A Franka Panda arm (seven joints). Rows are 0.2 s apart.
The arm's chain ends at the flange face. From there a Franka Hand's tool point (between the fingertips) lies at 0.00 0.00 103.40 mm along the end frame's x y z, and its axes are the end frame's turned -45 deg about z.
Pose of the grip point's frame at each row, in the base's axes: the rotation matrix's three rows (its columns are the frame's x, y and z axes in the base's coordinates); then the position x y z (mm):
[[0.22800 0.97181 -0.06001], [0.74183 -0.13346 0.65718], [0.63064 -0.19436 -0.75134]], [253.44 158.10 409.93]
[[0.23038 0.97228 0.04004], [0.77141 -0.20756 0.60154], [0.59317 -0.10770 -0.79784]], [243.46 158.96 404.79]
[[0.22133 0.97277 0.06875], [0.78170 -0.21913 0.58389], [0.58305 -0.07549 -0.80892]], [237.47 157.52 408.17]
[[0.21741 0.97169 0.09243], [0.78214 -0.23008 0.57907], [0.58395 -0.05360 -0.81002]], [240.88 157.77 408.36]
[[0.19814 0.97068 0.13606], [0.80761 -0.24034 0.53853], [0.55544 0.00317 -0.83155]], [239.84 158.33 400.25]
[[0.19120 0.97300 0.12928], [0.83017 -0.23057 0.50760], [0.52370 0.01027 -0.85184]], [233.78 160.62 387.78]
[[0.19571 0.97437 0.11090], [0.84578 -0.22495 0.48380], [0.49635 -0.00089 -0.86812]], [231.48 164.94 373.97]
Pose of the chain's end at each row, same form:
[[0.84839 0.52595 -0.06001], [0.43018 -0.61892 0.65718], [0.30850 -0.58336 -0.75134]], [259.65 90.15 487.62]
[[0.85041 0.52460 0.04004], [0.39870 -0.69224 0.60154], [0.34328 -0.49559 -0.79784]], [239.32 96.76 487.29]
[[0.84436 0.53135 0.06875], [0.39780 -0.70769 0.58389], [0.35890 -0.46566 -0.80892]], [230.36 97.15 491.81]
[[0.84082 0.53336 0.09243], [0.39037 -0.71575 0.57907], [0.37501 -0.45082 -0.81002]], [231.32 97.89 492.12]
[[0.82648 0.54627 0.13606], [0.40112 -0.74101 0.53853], [0.39500 -0.39051 -0.83155]], [225.77 102.65 486.23]
[[0.82321 0.55282 0.12928], [0.42398 -0.75006 0.50760], [0.37757 -0.36305 -0.85184]], [220.41 108.13 475.86]
[[0.82737 0.55060 0.11090], [0.43899 -0.75712 0.48380], [0.35034 -0.35160 -0.86812]], [220.01 114.92 463.73]

